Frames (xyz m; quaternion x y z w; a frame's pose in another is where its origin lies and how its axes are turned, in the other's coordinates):
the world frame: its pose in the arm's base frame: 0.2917 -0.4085 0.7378 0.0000 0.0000 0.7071 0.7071
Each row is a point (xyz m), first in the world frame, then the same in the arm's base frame.
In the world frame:
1: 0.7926 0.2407 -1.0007
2: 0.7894 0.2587 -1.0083
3: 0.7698 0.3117 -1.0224
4: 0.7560 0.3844 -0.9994
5: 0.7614 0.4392 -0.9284
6: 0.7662 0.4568 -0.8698
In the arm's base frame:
1: 0.0510 0.3841 -0.2629
2: 0.0330 0.3809 -0.2705
3: -0.0200 0.3613 -0.2846
4: -0.0927 0.3475 -0.2616
5: -0.1475 0.3529 -0.1906
6: -0.1651 0.3577 -0.1320

